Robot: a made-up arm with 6 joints.
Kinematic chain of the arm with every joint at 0, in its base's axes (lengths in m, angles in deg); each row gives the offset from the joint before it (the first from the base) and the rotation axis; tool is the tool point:
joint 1: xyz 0 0 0.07 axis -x
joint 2: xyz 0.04 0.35 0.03 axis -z
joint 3: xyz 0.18 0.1 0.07 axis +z
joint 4: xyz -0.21 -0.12 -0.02 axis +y
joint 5: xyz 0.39 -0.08 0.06 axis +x
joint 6: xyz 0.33 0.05 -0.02 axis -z
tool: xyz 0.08 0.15 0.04
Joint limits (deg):
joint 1: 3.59..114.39
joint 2: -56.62..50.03
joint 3: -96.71..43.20
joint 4: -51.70..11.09
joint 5: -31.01..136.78
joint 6: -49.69..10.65
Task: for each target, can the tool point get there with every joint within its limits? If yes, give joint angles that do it. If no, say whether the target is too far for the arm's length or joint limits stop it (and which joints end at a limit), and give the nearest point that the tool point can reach.
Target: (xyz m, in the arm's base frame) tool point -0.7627 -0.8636 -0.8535
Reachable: no: joint limits stop it (at a limit: joint 1, joint 2, joint 3, joint 4) | nearest point -0.0347 -0.5319 -0.8961 | short by 0.801 m
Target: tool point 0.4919 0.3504 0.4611
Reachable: yes | joints 28.59 2.44 -49.89 -31.17 -9.66 -14.19
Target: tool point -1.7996 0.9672 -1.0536
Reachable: no: too far | nearest point -0.3516 0.4275 -0.4266 | short by 1.668 m
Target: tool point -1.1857 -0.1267 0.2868
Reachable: no: joint limits stop it (at a limit: joint 1, joint 2, joint 5, joint 6) | nearest point -0.4583 0.0829 0.2168 | short by 0.760 m
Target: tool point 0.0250 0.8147 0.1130
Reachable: yes | joints 72.86 -7.14 -82.57 -40.53 96.71 -4.64
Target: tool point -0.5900 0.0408 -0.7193
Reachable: no: joint limits stop it (at a limit: joint 1, joint 2, joint 3, joint 5) | nearest point -0.3649 0.1995 -0.3847 | short by 0.433 m
